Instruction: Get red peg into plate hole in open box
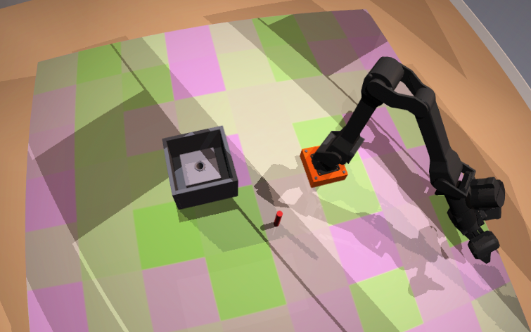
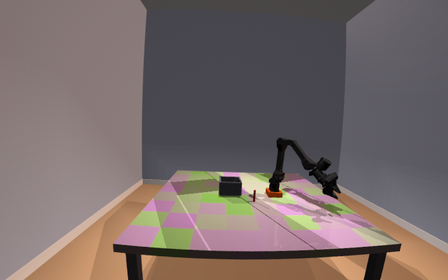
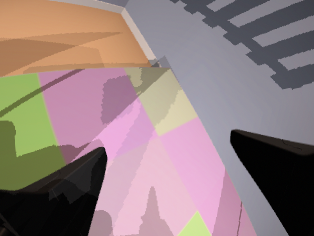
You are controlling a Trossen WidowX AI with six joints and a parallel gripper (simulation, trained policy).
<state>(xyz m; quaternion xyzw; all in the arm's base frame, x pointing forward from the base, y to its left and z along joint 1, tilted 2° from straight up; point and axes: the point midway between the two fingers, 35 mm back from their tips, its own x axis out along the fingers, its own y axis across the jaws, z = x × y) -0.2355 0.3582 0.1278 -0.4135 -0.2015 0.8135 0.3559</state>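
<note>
The red peg lies 430 mm ahead of my gripper tip, 270 mm to the right of it and 90 mm below it. Also, from my gripper tip: plate: 570 mm ahead, 460 mm to the right, 90 mm below; dark grey box: 570 mm ahead, 460 mm to the right, 110 mm below.
</note>
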